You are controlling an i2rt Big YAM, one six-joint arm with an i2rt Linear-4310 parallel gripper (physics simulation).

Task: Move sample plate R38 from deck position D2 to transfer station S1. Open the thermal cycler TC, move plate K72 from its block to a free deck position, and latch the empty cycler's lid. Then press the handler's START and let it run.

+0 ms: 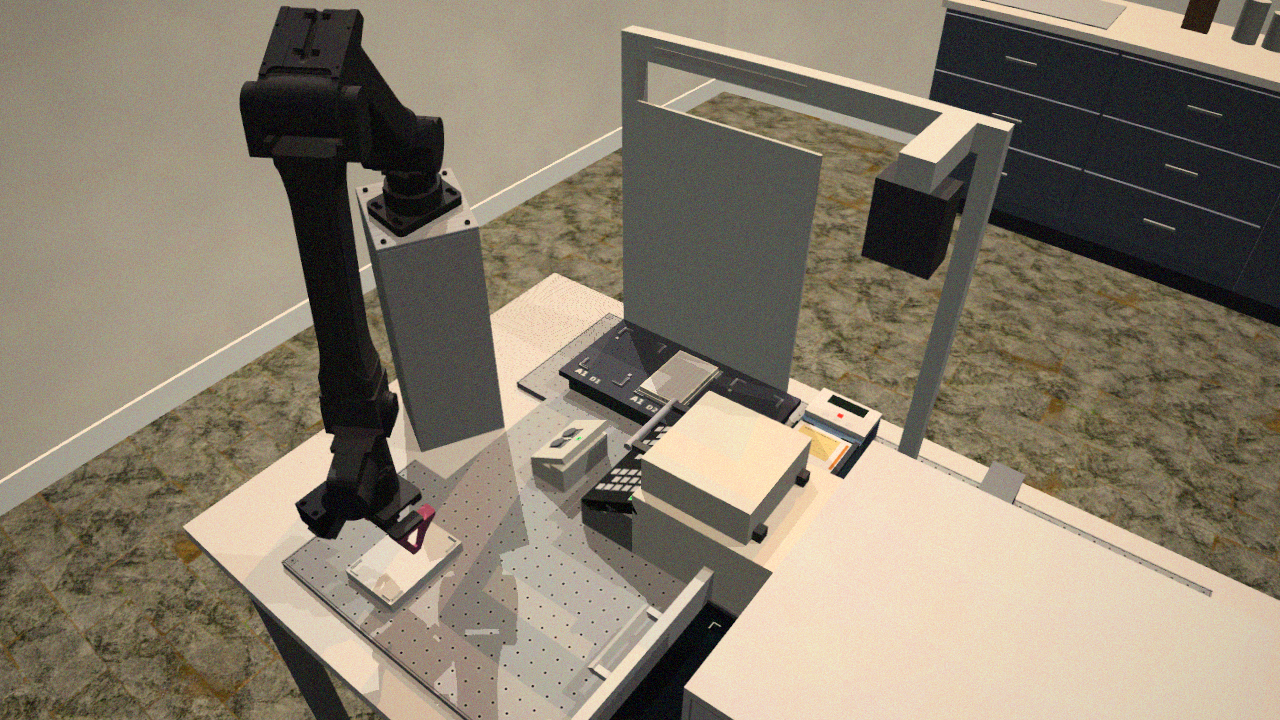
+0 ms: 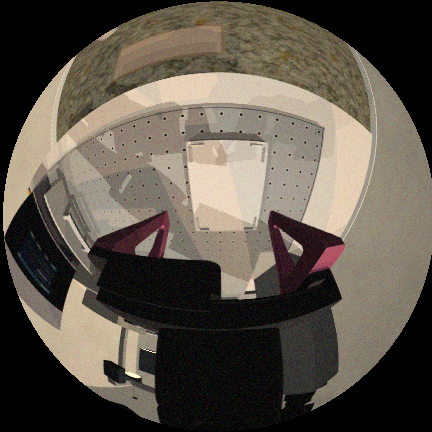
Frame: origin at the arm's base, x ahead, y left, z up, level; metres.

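Seen in the pictures: gripper, fingertip midpoint: [image 1: 393,534] [image 2: 218,216]; arm's base at its link origin: [image 1: 415,206].
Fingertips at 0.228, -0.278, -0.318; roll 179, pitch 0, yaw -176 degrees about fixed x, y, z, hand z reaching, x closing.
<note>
Pixels of each thing's middle, then the offset from my fingertips to it, as dx, dy, dz. "*": a spot on its surface instead. Level surfaces: height alone.
- pale raised platform at the middle of its body: [image 2: 226,188] [image 1: 404,559] -0.013, +0.011, -0.080
- pale plate at the middle of its body: [image 1: 679,379] +0.067, +0.559, -0.038
- dark deck at its surface level: dz -0.046
- large cream box-shaped machine at a spot on its surface: [image 1: 726,458] * +0.319, +0.338, +0.109
- bar handle at a spot on its surface: [image 1: 653,424] * +0.188, +0.342, +0.087
- small cream box at the middle of its body: [image 1: 570,447] +0.031, +0.323, -0.051
- sloped black keypad at the middle of its body: [image 1: 617,480] +0.159, +0.294, -0.014
- small device at the middle of its body: [image 1: 825,442] +0.335, +0.620, -0.064
My gripper [image 1: 404,544] [image 2: 218,216] is open and empty, above a pale raised platform [image 1: 393,573] [image 2: 227,185] with corner brackets; no plate shows on the platform, and its label is unreadable. A pale plate [image 1: 680,377] lies on the dark deck [image 1: 597,368] beside the D2 label; its own label is unreadable. A large cream box-shaped machine [image 1: 726,458], apparently the thermal cycler, has its lid down, with a bar handle [image 1: 653,424] at its left side. Plate K72 does not show. Which control is START cannot be told.
A small cream box [image 1: 570,452] with a green light and a sloped black keypad [image 1: 617,481] stand between the platform and the machine. A small device [image 1: 842,408] with a display stands behind the machine. A grey panel [image 1: 720,241] and overhead frame [image 1: 957,295] rise behind. A large white cabinet [image 1: 984,582] stands right.
</note>
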